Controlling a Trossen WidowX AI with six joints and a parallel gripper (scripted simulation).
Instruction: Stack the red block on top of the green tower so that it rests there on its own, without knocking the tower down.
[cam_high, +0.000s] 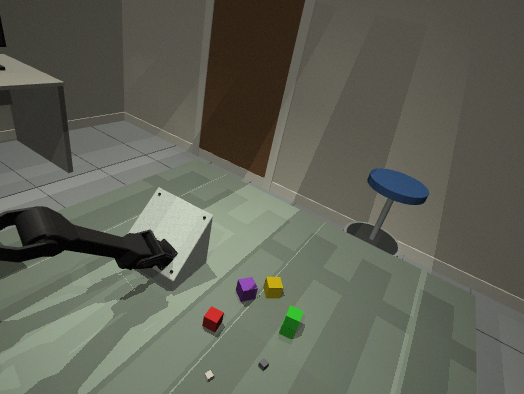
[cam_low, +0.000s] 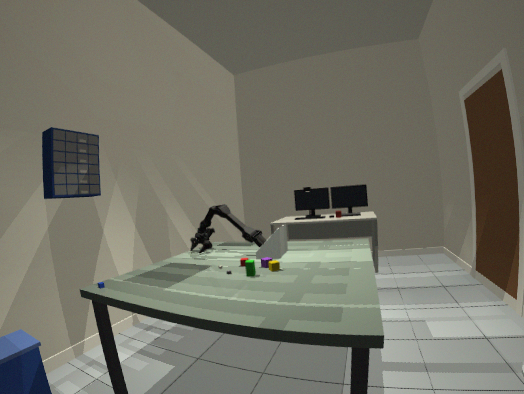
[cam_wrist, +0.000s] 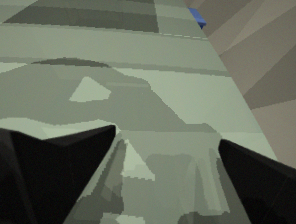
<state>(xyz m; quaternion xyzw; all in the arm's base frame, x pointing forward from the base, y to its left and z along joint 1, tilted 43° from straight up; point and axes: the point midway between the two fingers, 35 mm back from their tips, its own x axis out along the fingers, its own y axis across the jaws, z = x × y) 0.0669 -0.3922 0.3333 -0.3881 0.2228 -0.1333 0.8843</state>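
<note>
Now: gripper tip 510 mm to the right of the red block and 130 mm short of it. Also, from my gripper tip: purple block: 650 mm to the left, 130 mm ahead; then small grey cube: 520 mm to the left, 300 mm ahead, 10 mm below; then small white cube: 410 mm to the left, 230 mm ahead, 10 mm below.
</note>
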